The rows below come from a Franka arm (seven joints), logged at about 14 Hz.
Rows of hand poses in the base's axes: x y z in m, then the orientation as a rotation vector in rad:
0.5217 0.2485 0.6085 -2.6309 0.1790 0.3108
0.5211 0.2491 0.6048 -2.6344 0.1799 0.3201
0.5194 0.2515 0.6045 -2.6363 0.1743 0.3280
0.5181 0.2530 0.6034 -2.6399 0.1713 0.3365
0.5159 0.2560 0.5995 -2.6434 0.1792 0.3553
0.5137 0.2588 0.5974 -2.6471 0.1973 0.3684
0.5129 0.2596 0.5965 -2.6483 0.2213 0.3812
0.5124 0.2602 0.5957 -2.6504 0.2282 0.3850
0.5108 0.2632 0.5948 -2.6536 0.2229 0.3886
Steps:
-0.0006 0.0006 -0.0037 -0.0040 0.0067 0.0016
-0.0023 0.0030 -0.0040 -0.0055 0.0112 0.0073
-0.0036 0.0045 -0.0051 -0.0091 0.0166 0.0115
-0.0058 0.0075 -0.0090 -0.0148 0.0311 0.0100
-0.0080 0.0103 -0.0111 -0.0218 0.0435 0.0004
-0.0088 0.0111 -0.0120 -0.0273 0.0567 -0.0135
-0.0093 0.0117 -0.0128 -0.0307 0.0605 -0.0173
-0.0109 0.0147 -0.0137 -0.0333 0.0620 -0.0125

